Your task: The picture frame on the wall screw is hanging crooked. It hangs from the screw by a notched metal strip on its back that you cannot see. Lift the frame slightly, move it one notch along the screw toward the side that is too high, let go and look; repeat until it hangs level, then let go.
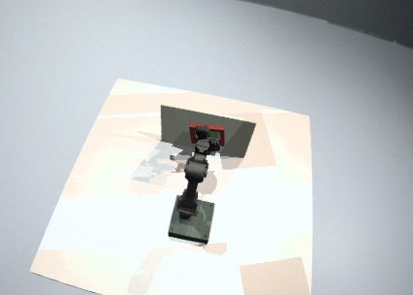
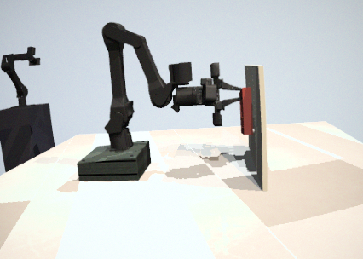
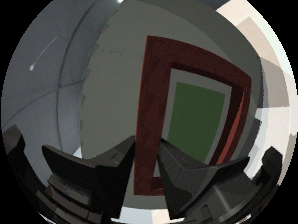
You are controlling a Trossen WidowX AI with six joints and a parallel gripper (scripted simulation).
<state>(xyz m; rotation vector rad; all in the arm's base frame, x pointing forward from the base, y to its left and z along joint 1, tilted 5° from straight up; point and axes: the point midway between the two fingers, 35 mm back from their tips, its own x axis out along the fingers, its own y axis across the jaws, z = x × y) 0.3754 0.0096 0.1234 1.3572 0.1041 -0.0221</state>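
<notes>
The picture frame lies 50 mm below my gripper tip, 10 mm to the right of it and 10 mm ahead of it. Round my gripper tip: wall panel: 70 mm below, 20 mm ahead.
</notes>
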